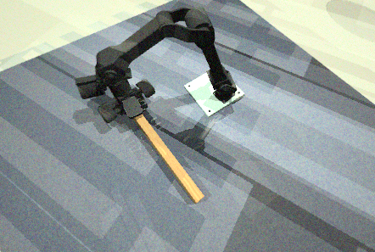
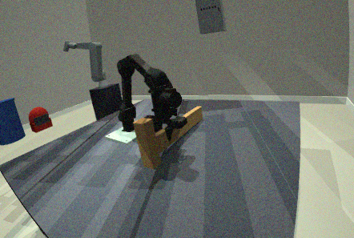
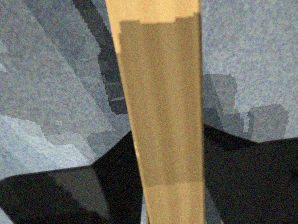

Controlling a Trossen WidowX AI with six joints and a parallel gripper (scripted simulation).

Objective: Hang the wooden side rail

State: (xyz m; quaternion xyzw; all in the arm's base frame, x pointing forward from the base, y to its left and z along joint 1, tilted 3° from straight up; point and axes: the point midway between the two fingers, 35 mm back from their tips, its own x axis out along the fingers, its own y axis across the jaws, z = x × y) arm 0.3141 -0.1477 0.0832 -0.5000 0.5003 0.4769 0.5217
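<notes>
The headboard post is 10 mm behind my gripper tip, 110 mm to the right of it and 40 mm above it.
</notes>
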